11 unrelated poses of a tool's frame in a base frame.
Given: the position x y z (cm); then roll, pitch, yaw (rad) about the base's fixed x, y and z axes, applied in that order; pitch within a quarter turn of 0, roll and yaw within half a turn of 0.
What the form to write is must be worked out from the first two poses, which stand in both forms.
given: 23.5 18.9 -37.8 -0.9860 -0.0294 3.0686
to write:
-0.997 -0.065 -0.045 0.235
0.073 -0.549 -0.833 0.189
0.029 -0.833 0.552 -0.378
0 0 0 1

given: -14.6 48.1 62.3 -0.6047 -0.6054 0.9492
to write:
0.479 -0.480 -0.735 -0.146
0.668 0.742 -0.050 0.481
0.569 -0.467 0.676 0.623
0 0 0 1

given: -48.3 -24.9 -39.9 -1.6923 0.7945 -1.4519
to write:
0.083 -0.204 0.975 -0.483
-0.696 0.689 0.204 -0.249
-0.714 -0.695 -0.085 -0.399
0 0 0 1

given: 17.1 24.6 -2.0 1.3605 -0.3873 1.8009
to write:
-0.211 -0.119 0.970 0.171
0.902 -0.407 0.146 0.246
0.378 0.906 0.193 -0.020
0 0 0 1

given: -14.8 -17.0 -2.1 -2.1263 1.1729 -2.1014
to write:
-0.196 -0.058 0.979 -0.148
-0.334 0.942 -0.011 -0.170
-0.922 -0.329 -0.204 -0.021
0 0 0 1

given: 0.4 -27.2 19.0 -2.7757 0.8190 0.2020
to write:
0.669 -0.069 -0.740 0.004
0.137 -0.967 0.214 -0.272
-0.730 -0.244 -0.638 0.190
0 0 0 1

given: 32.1 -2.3 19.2 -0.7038 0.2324 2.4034
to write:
-0.720 -0.403 -0.565 0.321
0.655 -0.664 -0.361 -0.023
-0.230 -0.630 0.742 0.192
0 0 0 1

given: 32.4 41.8 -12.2 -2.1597 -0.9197 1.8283
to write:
-0.154 0.369 -0.917 0.324
0.586 0.781 0.215 0.418
0.795 -0.504 -0.337 -0.122
0 0 0 1

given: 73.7 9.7 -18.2 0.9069 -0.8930 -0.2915
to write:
0.601 -0.411 -0.686 0.737
-0.180 0.767 -0.616 0.097
0.779 0.494 0.386 -0.182
0 0 0 1

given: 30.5 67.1 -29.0 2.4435 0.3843 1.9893
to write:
-0.377 0.602 0.704 0.305
0.847 0.532 -0.001 0.671
-0.375 0.596 -0.710 -0.290
0 0 0 1

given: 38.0 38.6 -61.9 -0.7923 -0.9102 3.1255
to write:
-0.614 -0.573 0.543 0.380
0.010 -0.693 -0.721 0.386
0.790 -0.437 0.431 -0.619
0 0 0 1

